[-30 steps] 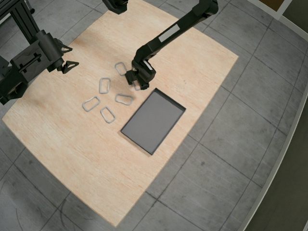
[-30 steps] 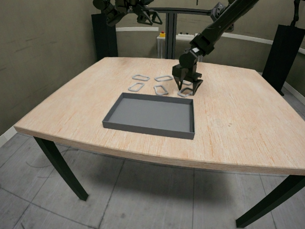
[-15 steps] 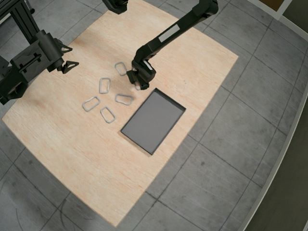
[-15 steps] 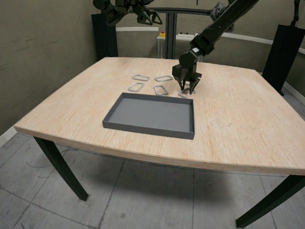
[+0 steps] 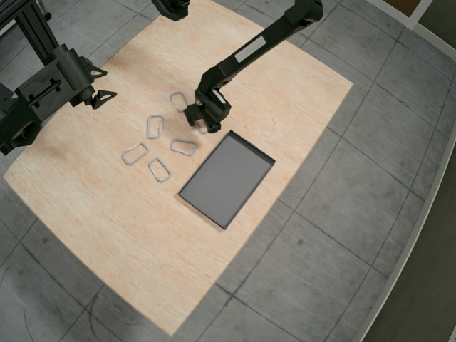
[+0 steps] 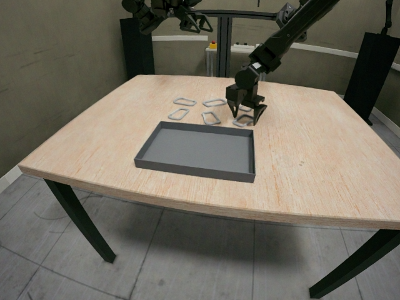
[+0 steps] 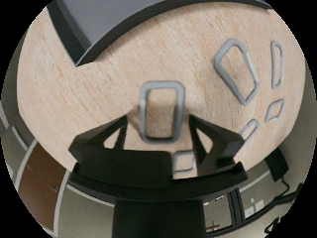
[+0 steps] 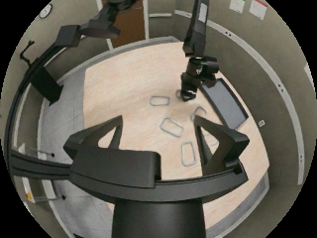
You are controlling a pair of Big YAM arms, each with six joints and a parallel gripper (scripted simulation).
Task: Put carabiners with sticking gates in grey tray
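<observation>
Now: left hand 22 cm short of the grey tray and 10 cm to the left of it.
</observation>
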